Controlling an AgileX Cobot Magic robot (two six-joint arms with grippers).
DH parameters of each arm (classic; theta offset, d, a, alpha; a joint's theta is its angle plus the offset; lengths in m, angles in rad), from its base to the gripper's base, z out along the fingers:
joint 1: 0 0.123 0 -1.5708
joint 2: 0.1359 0 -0.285 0
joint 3: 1.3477 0 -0.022 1.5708
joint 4: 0 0.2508 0 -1.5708
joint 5: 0 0 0.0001 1.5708
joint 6: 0 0.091 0 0
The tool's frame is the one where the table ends.
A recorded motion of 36 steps. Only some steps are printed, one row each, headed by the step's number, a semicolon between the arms.
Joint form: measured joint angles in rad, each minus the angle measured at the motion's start. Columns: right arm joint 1, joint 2, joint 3, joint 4, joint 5, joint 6; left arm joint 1, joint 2, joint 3, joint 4, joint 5, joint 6.
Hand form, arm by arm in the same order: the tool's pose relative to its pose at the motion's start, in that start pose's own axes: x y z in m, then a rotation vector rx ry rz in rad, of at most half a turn. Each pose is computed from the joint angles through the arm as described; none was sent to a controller.
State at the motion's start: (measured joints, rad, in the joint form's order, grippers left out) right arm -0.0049 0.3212 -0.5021 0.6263 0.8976 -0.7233; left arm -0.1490 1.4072 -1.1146 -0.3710 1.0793 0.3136
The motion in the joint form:
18: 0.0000 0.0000 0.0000 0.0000 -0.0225 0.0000; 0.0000 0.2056 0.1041 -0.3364 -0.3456 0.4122
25: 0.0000 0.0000 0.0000 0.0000 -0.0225 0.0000; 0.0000 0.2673 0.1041 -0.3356 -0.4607 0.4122
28: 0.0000 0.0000 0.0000 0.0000 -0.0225 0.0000; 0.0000 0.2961 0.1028 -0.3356 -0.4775 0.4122
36: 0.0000 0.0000 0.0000 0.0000 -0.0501 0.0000; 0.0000 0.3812 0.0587 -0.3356 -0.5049 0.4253
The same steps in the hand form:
18: -0.0015 -0.0014 0.0000 0.0149 -0.0169 0.0000; -0.0200 0.0189 0.0809 0.1046 -0.1455 0.0805
25: -0.0015 -0.0014 0.0000 0.0149 -0.0169 0.0000; -0.0266 0.0319 0.0997 0.0388 -0.1767 0.0495
28: -0.0015 -0.0014 0.0000 0.0149 -0.0169 0.0000; -0.0269 0.0359 0.1086 0.0312 -0.1639 0.0388
36: -0.0034 -0.0030 -0.0001 0.0332 -0.0376 0.0000; -0.0363 0.0454 0.1288 0.0170 -0.1465 0.0362

